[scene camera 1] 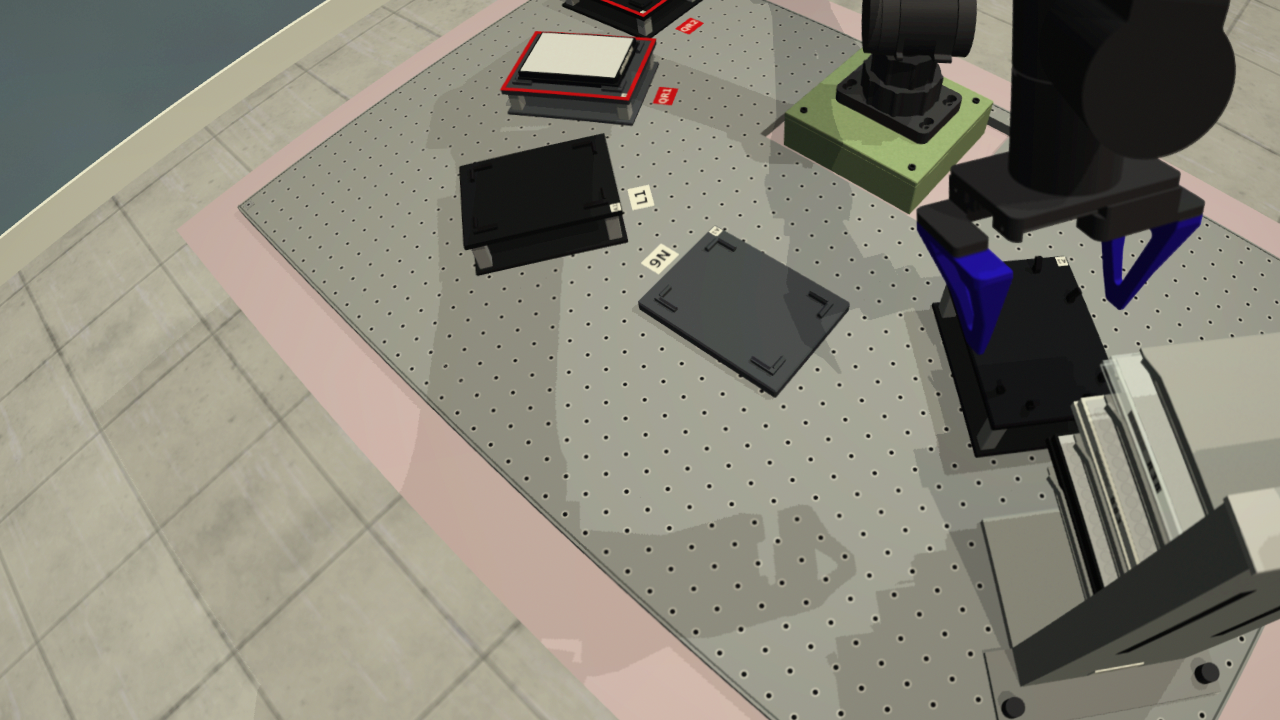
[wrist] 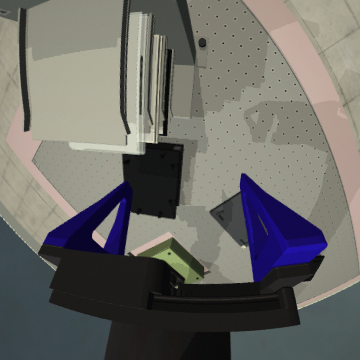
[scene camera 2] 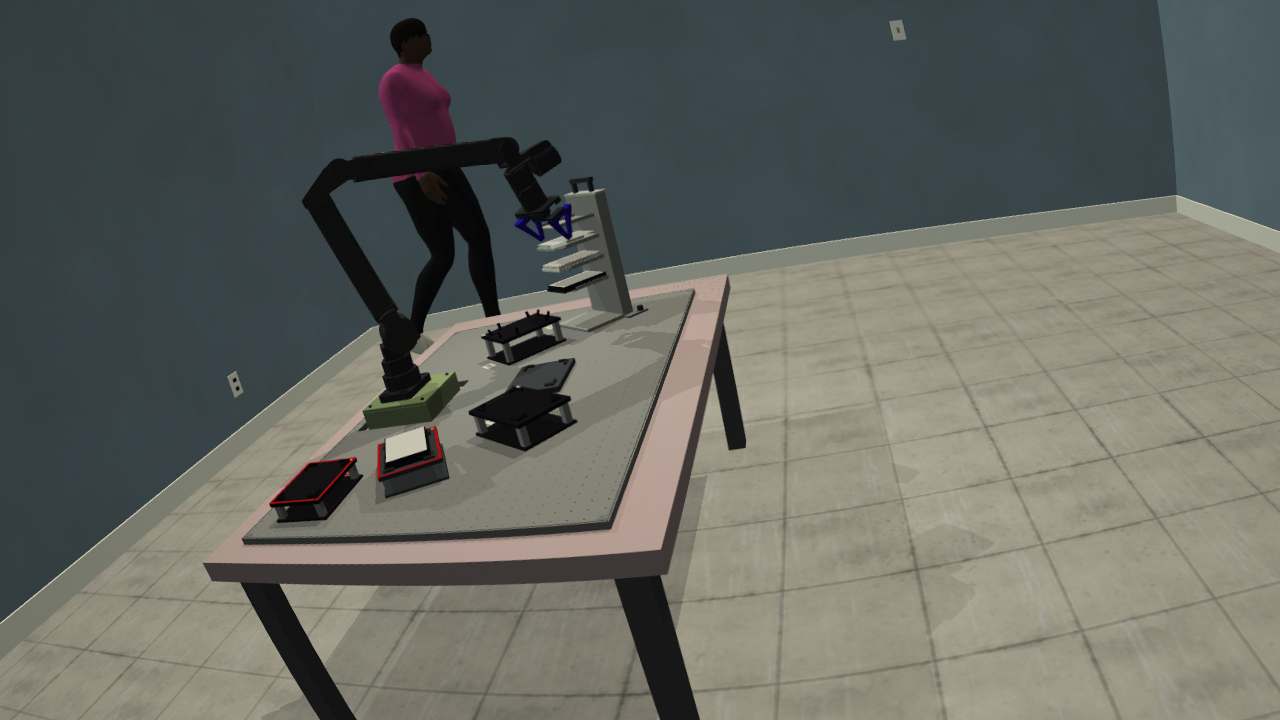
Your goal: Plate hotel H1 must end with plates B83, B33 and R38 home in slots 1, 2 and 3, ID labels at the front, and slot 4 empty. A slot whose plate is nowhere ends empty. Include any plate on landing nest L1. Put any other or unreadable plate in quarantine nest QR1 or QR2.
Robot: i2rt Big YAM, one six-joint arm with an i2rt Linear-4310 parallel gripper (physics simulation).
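Frame: origin at the arm's base, x back, y left, z down, level; millimetres.
Seen in the pictures: gripper, between the fingertips: (scene camera 1: pixel 1047 325) (wrist: pixel 182 182) (scene camera 2: pixel 556 239); arm's base, origin of its link: (scene camera 1: pixel 897 102) (scene camera 2: pixel 406 390).
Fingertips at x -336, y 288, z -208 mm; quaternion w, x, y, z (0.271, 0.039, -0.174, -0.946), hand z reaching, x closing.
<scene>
Pixels of each thing's top centre, then the offset from my fingertips to it. "pt": a spot on its surface instead.
- black plate with a pale top, centre of its top: (scene camera 1: pixel 1133 506) (scene camera 2: pixel 576 278) dx +12, dy +114, dz +126 mm
- Landing nest L1, centre of its top: (scene camera 1: pixel 534 182) (scene camera 2: pixel 516 401) dx -17, dy -497, dz +189 mm
- black plate with a cream lid, centre of its top: (scene camera 1: pixel 577 54) (scene camera 2: pixel 405 443) dx +161, dy -625, dz +190 mm
- QR1, a spot on its surface: (scene camera 1: pixel 568 105) pt dx +123, dy -613, dz +240 mm
- QR2, centre of its top: (scene camera 2: pixel 311 477) dx +335, dy -713, dz +199 mm
- flat grey nest marked N6, centre of its top: (scene camera 1: pixel 743 298) (scene camera 2: pixel 538 373) (wrist: pixel 246 222) dx +25, dy -255, dz +227 mm
Hotel H1 (scene camera 1: pixel 1123 595) (scene camera 2: pixel 611 250) stands at the table's far end. In scene camera 2, its three lower shelves hold a black plate with a pale top (scene camera 2: pixel 577 282), a pale plate (scene camera 2: pixel 572 261) and another pale plate (scene camera 2: pixel 563 240); the top shelf looks empty. Their IDs are not readable. My gripper (scene camera 1: pixel 1051 328) (scene camera 2: pixel 554 237) (wrist: pixel 182 182) is open and empty, in the air before the upper shelves. Landing nest L1 (scene camera 1: pixel 537 188) (scene camera 2: pixel 519 404) is empty. A black plate with a cream lid (scene camera 1: pixel 577 55) (scene camera 2: pixel 407 445) sits on QR1 (scene camera 1: pixel 568 105) (scene camera 2: pixel 416 479). QR2 (scene camera 2: pixel 313 483) is empty.
A black pegged stand (scene camera 1: pixel 1038 349) (scene camera 2: pixel 521 329) (wrist: pixel 152 180) stands before the hotel. A flat grey nest marked N6 (scene camera 1: pixel 742 304) (scene camera 2: pixel 543 374) (wrist: pixel 230 215) lies near L1. The arm's green base (scene camera 1: pixel 859 134) (scene camera 2: pixel 411 400) (wrist: pixel 172 257) is at one edge. A person (scene camera 2: pixel 420 98) stands behind the table.
</scene>
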